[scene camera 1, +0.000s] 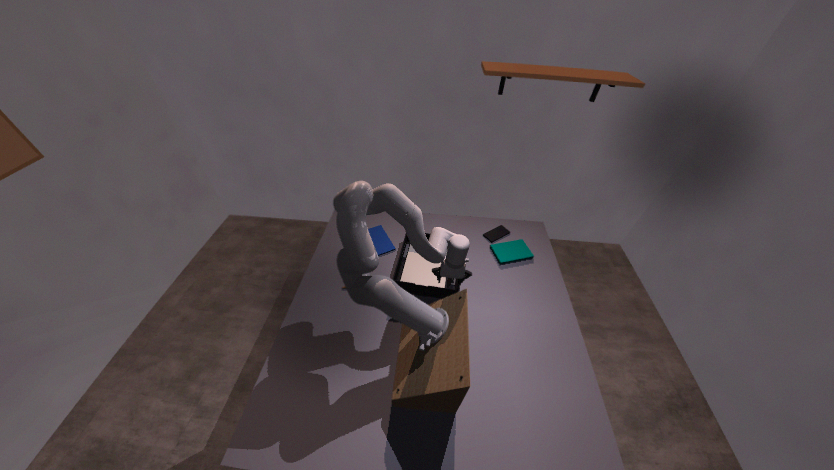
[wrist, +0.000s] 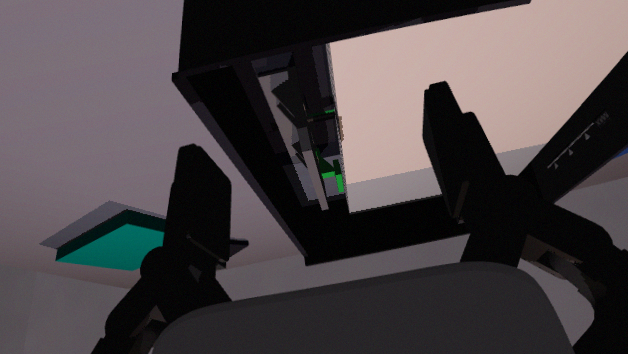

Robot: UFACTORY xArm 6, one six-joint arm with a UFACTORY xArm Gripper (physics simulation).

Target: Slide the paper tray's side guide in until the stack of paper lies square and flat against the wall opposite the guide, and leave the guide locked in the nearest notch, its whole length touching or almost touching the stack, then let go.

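Frame: origin at the arm's base, x left, y back, z up, level; millimetres.
Seen in the pictures: gripper, fingertip midpoint: [scene camera 1: 449, 281] [wrist: 314, 137]; arm's base, link origin: [scene camera 1: 434, 325].
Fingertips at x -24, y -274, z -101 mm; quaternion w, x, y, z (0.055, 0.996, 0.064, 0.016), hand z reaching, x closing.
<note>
Pixels of each thing's top centre, then the offset from my fingertips to it. "pt": a spot on its surface instead.
- pale paper stack, top centre: [wrist: 463, 131] [scene camera 1: 426, 263] dx +127, dy -131, dz -67 mm
- side guide, surface spot: [wrist: 315, 172] pt dx -3, dy -88, dz -31 mm
- teal book, top centre: [wrist: 130, 251] [scene camera 1: 511, 250] dx -304, dy -348, dz -92 mm
- small black item, top centre: [scene camera 1: 496, 233] dx -222, dy -476, dz -102 mm
- blue book, top centre: [scene camera 1: 375, 240] dx +437, dy -253, dz -102 mm
The black paper tray [scene camera 1: 398, 267] [wrist: 390, 227] stands behind the wooden block. The pale paper stack [scene camera 1: 421, 271] [wrist: 400, 95] lies flat inside, toward the marked side wall [wrist: 582, 140]; whether it touches that wall along its whole length I cannot tell. The side guide [wrist: 315, 172], a narrow dark and grey piece with green parts, runs beside the opposite edge of the stack; contact and notch are unclear. My gripper [scene camera 1: 452, 281] [wrist: 314, 137] is open and empty above the tray. In the wrist view one finger overlaps the stack and the other shows outside the tray, with the guide between their lines.
A teal book [scene camera 1: 511, 251] [wrist: 115, 247] and a small black item [scene camera 1: 496, 233] lie right of the tray. A blue book [scene camera 1: 381, 239] lies to its left. The wooden block [scene camera 1: 446, 361] under the arm base is nearer the camera. A shelf [scene camera 1: 560, 72] hangs on the wall.
</note>
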